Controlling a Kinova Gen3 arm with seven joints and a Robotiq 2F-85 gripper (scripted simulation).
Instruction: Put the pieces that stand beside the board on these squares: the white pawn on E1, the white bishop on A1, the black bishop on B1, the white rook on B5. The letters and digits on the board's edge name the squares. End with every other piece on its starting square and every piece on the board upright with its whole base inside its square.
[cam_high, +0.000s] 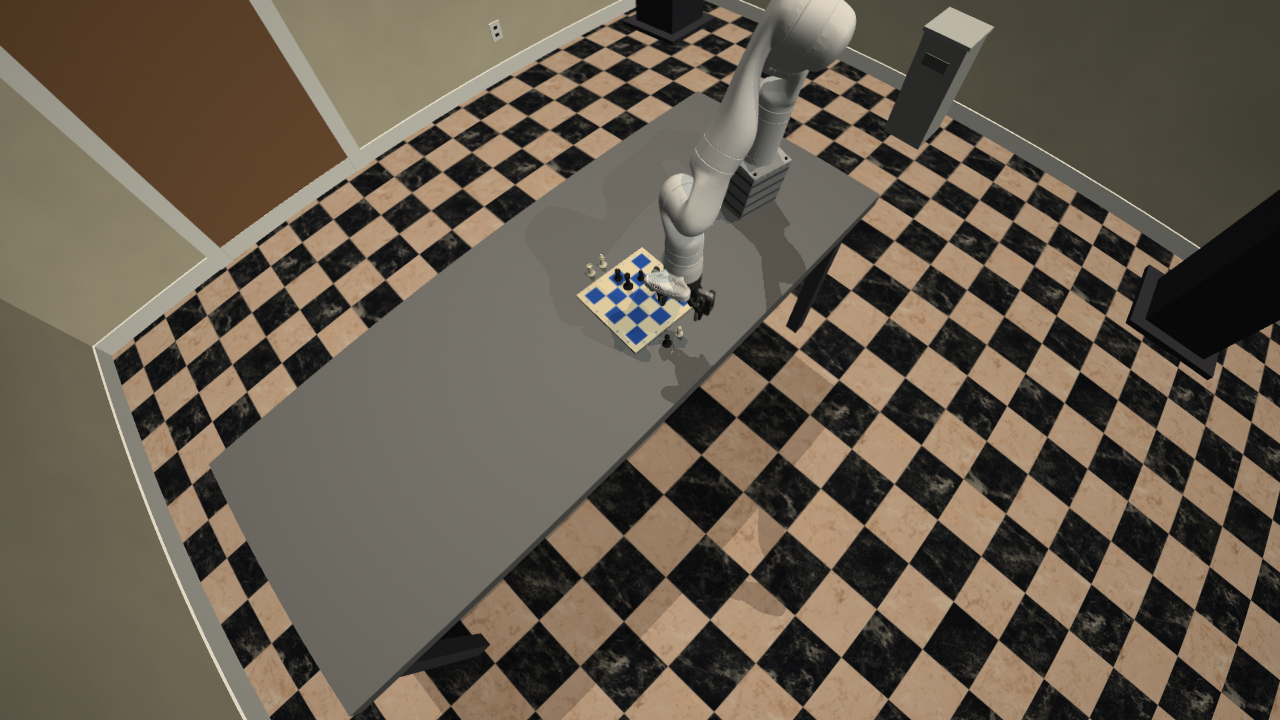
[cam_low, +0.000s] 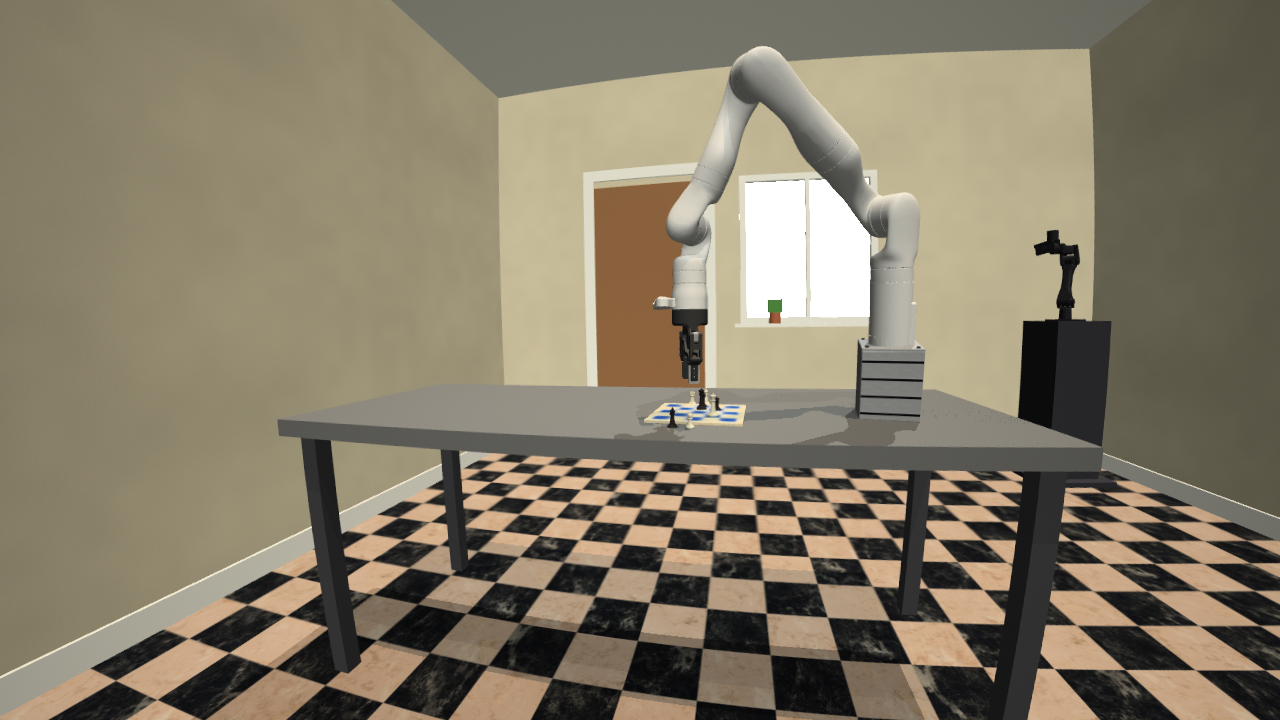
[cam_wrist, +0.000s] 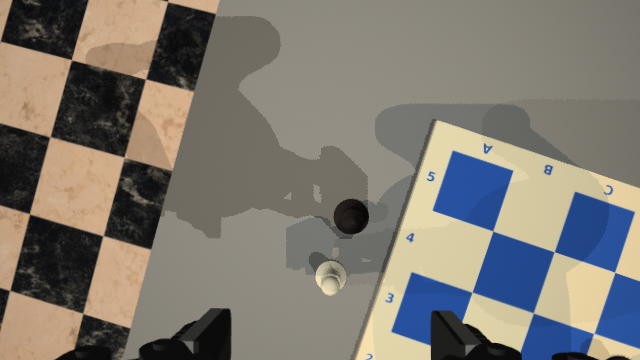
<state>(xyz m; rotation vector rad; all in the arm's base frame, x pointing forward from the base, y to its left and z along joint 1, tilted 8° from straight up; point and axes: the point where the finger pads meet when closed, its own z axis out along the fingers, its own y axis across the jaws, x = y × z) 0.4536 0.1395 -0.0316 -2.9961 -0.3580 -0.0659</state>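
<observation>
Right now my hand is 100 mm above the white pawn. From my hand the other things lie so: chessboard: 140 mm to the right, 110 mm below, 10 mm behind; tall white piece: 100 mm to the right, 80 mm below, 50 mm behind; black bishop: 90 mm below, 40 mm ahead.
</observation>
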